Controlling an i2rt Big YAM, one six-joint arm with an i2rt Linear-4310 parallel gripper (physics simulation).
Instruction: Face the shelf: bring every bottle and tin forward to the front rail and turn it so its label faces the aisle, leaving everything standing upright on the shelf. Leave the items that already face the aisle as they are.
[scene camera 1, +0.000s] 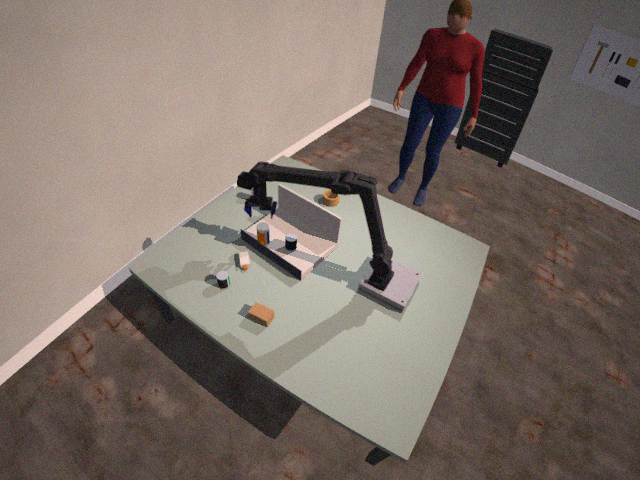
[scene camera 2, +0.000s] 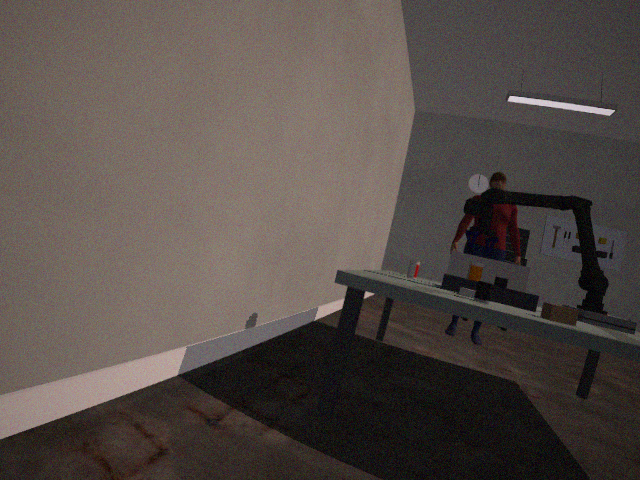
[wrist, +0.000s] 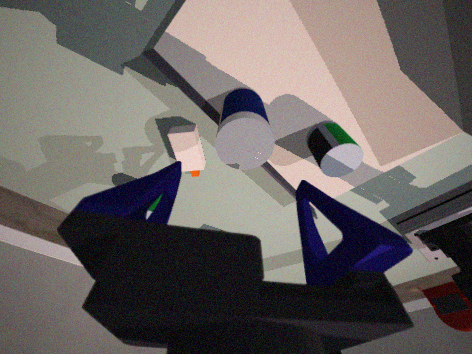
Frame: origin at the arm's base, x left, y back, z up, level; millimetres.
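Where they show: gripper, between the fingertips: (scene camera 1: 261, 217) (scene camera 2: 478, 251) (wrist: 241, 177); arm's base, origin of its link: (scene camera 1: 380, 278) (scene camera 2: 591, 311) (wrist: 449, 230).
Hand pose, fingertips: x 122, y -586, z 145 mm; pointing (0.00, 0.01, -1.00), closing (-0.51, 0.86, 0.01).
Note:
Each offset is from my fingertips to the top centre of the thing. "*": to the spot under its first point.
The shelf (scene camera 1: 320, 249) (wrist: 240, 37) is a pale tray with a dark front rail {* dx +43, dy +87, dz -170 mm} (scene camera 1: 271, 256) (scene camera 2: 516, 298) and a tall back panel. A tall tin {dx +0, dy +5, dz -52 mm} (scene camera 1: 263, 234) (scene camera 2: 475, 272) (wrist: 244, 107) stands upright close to the rail; its orange side faces the aisle, and its blue side shows in the wrist view. A shorter black tin {dx -52, dy +134, dz -91 mm} (scene camera 1: 291, 242) (scene camera 2: 500, 282) (wrist: 335, 149) stands upright farther back from the rail; its green patch faces away from the rail in the wrist view. My gripper (scene camera 1: 261, 213) (wrist: 241, 177) is open and empty, above the shelf's far end and higher than the tall tin.
In front of the rail are a white box {dx +134, dy -6, dz -171 mm} (scene camera 1: 244, 258) (wrist: 187, 147) with an orange tip, a black-and-green tin {dx +292, dy +3, dz -129 mm} (scene camera 1: 222, 279) and an orange block {dx +327, dy +250, dz -149 mm} (scene camera 1: 261, 314) (scene camera 2: 559, 313). An orange ring-shaped bowl {dx -524, dy +82, dz -149 mm} (scene camera 1: 330, 199) sits behind the back panel. A red-and-white item {dx -275, dy -277, dz -103 mm} (scene camera 2: 416, 270) stands at the far end. A person (scene camera 1: 447, 67) stands beyond the table.

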